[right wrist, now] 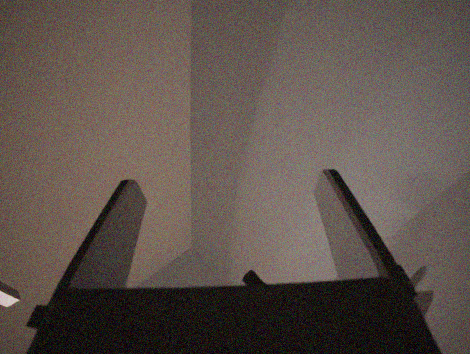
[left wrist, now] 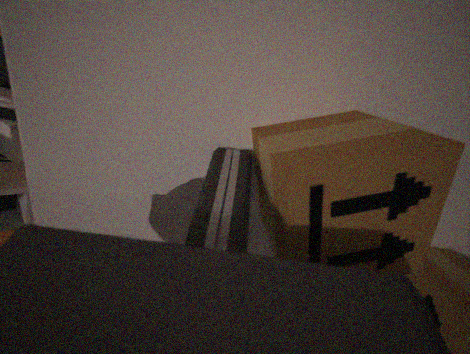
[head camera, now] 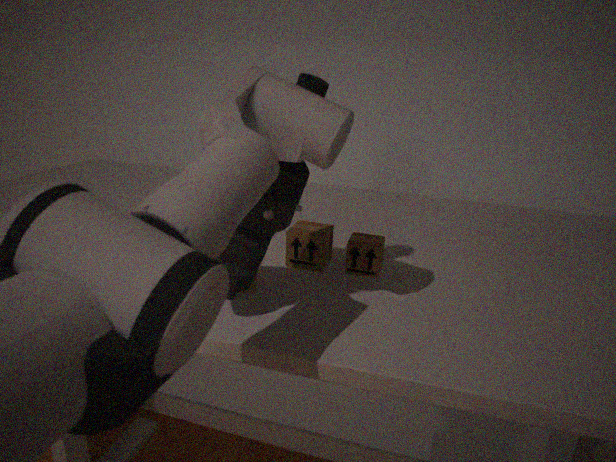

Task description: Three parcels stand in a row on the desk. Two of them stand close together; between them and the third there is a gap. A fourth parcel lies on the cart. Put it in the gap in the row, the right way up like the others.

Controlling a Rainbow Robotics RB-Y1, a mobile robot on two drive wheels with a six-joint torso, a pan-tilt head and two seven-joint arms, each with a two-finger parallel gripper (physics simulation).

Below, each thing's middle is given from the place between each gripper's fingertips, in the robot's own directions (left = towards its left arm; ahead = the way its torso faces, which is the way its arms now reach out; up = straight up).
Now: the tan cardboard parcel [left wrist: 350, 189] 4 cm ahead of my left hand, 1 cm to the left of it and 2 cm above it.
My right hand is 70 mm short of the tan cardboard parcel, 550 mm to the right of it and 240 mm above it.
